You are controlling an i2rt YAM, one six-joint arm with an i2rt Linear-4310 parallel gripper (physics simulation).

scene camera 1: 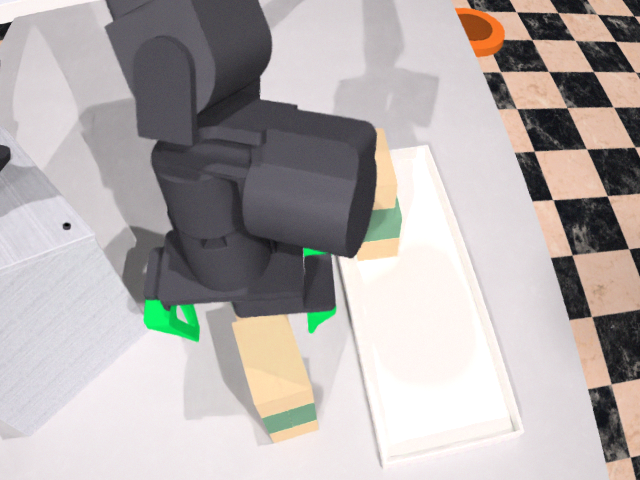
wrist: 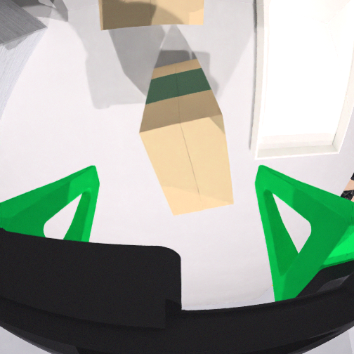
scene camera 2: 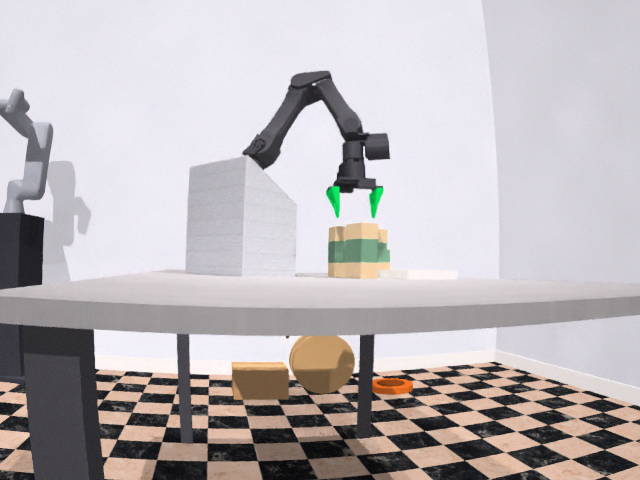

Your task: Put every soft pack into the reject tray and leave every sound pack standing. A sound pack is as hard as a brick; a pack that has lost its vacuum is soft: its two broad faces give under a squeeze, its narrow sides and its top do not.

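Places are measured from the arm's base along level axes (x right, y back, z down), in centimetres.
Pixels of known places: gripper, fingertip midpoint: (scene camera 1: 253, 330) (scene camera 2: 356, 217); arm's base at its link origin: (scene camera 2: 242, 185).
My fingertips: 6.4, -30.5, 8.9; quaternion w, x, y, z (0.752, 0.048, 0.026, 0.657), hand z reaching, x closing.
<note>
Ahead of a thing's pixels: the offset from my fingertips to its top centre, as dx, dy, dz.
The near tan pack with a green band @(+1.4, -1.4, +1.7) (scene camera 1: 273, 356) (scene camera 2: 360, 250) (wrist: 187, 165) stands upright on the table. A second pack @(-11.4, +4.0, +7.7) (scene camera 2: 336, 252) (wrist: 152, 12) stands behind it, almost wholly hidden by the gripper in scene camera 1. A third pack @(-21.0, -10.0, +1.5) (scene camera 1: 385, 222) (scene camera 2: 383, 238) stands upright at the far left part of the white reject tray @(-13.0, -14.7, +13.6) (scene camera 1: 423, 320) (scene camera 2: 423, 274) (wrist: 295, 150), partly hidden by the arm. My gripper (scene camera 1: 253, 334) (scene camera 2: 355, 217) (wrist: 176, 173) is open and empty, fingertips above the packs; in the wrist view they lie either side of the near pack. Softness cannot be told by sight.
The grey arm pedestal (scene camera 1: 56, 320) (scene camera 2: 217, 217) stands left of the packs. The tray lies to their right, near the table's right edge. An orange ring (scene camera 1: 496, 38) (scene camera 2: 392, 391), a brown box (scene camera 2: 260, 382) and a round brown object (scene camera 2: 323, 364) are on the floor.
</note>
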